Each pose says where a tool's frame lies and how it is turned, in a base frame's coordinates. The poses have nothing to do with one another.
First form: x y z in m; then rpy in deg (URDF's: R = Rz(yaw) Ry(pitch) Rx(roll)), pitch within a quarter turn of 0, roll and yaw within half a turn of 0.
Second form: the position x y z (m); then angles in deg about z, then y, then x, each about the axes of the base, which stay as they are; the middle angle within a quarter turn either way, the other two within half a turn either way. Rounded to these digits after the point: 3 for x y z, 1 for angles.
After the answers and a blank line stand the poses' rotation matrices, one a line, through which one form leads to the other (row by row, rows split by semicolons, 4 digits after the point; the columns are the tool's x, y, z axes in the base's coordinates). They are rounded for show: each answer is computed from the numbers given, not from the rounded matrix.
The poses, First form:
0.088 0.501 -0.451 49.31 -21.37 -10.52
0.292 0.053 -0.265 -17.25 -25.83 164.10
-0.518 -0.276 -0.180 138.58 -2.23 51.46
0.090 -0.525 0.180 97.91 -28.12 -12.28
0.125 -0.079 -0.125 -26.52 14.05 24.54
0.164 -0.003 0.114 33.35 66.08 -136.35
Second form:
0.088 0.501 -0.451 9.5 -21.8 49.1
0.292 0.053 -0.265 156.0 18.6 24.9
-0.518 -0.276 -0.180 -42.5 32.4 152.5
0.090 -0.525 0.180 29.4 -8.5 97.0
0.125 -0.079 -0.125 28.1 0.7 -29.8
0.164 -0.003 0.114 -144.0 -68.7 20.9

0.9156 -0.1526 -0.3720; -0.1700 0.6915 -0.7021; 0.3644 0.7061 0.6071
-0.8657 -0.3859 0.3189; 0.2466 -0.8831 -0.3992; 0.4357 -0.2669 0.8596
0.6226 0.5705 0.5356; 0.7816 -0.4874 -0.3894; 0.0389 0.6611 -0.7493
0.8618 -0.4854 -0.1473; -0.1876 -0.0352 -0.9816; 0.4713 0.8736 -0.1214
0.8825 -0.4702 0.0122; 0.4029 0.7689 0.4964; -0.2428 -0.4332 0.8680
-0.2934 0.2130 -0.9320; -0.2799 -0.9513 -0.1293; -0.9141 0.2229 0.3387

